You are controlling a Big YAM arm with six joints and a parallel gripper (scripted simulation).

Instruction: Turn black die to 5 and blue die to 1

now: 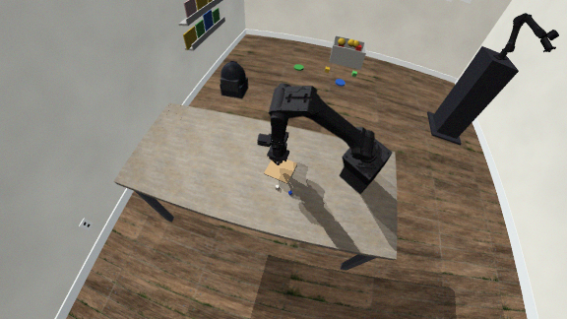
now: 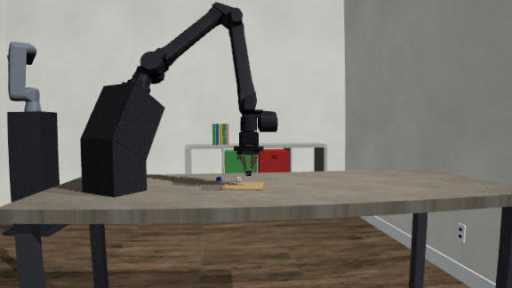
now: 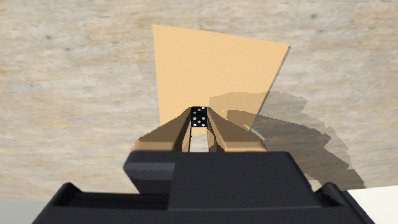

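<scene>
My gripper is now 2 cm past the tan mat and 5 cm above it. Also, from my hand: black die (right at my hand); then blue die (11 cm behind, 13 cm to the left, 4 cm below); then white die (3 cm behind, 12 cm to the left, 4 cm below).
</scene>
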